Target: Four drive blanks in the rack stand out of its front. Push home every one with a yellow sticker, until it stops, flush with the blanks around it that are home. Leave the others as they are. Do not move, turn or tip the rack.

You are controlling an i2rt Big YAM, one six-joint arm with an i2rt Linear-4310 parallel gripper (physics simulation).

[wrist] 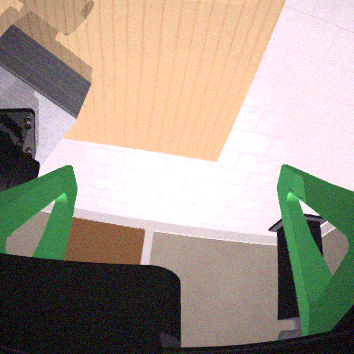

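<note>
My gripper (176, 175) is open, its two green fingers wide apart at the left and right of the wrist view, with nothing between them. The rack, its drive blanks and the yellow stickers do not show in this view.
A wooden table top (165, 80) fills the upper middle. A grey metal block (47, 72) with a black arm part (17, 155) on it is at the left. A black upright box (287, 275) shows behind the right finger. White floor (300, 90) lies beyond the table's edge.
</note>
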